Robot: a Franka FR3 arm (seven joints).
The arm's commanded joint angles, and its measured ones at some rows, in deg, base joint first. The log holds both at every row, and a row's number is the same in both.
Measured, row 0:
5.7, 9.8, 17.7, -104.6, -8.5, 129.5, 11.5
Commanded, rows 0 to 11:
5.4, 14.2, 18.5, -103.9, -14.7, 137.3, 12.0
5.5, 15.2, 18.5, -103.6, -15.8, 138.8, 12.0
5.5, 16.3, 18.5, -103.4, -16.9, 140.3, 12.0
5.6, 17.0, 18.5, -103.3, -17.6, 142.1, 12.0
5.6, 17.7, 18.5, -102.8, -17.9, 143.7, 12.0
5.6, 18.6, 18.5, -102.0, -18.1, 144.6, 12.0
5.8, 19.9, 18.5, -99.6, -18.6, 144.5, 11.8
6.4, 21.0, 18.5, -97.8, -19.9, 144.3, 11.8
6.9, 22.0, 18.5, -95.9, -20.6, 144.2, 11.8
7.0, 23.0, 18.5, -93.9, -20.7, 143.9, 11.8
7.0, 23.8, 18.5, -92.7, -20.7, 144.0, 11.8
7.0, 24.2, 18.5, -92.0, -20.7, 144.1, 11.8
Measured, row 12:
6.9, 20.5, 18.1, -97.4, -19.2, 144.2, 11.5
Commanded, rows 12 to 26:
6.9, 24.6, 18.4, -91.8, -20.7, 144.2, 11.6
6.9, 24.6, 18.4, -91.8, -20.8, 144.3, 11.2
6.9, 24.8, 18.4, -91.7, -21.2, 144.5, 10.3
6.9, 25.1, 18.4, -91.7, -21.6, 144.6, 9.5
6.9, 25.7, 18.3, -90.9, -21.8, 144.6, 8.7
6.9, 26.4, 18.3, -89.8, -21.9, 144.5, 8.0
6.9, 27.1, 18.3, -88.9, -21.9, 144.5, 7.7
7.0, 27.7, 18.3, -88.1, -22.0, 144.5, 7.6
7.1, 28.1, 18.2, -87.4, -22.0, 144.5, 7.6
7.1, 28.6, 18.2, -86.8, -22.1, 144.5, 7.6
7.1, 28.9, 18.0, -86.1, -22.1, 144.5, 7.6
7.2, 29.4, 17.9, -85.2, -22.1, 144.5, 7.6
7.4, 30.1, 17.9, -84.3, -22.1, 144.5, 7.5
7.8, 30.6, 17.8, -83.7, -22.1, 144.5, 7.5
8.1, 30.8, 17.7, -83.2, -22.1, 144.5, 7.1
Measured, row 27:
7.2, 28.0, 17.9, -87.0, -21.0, 144.2, 8.4
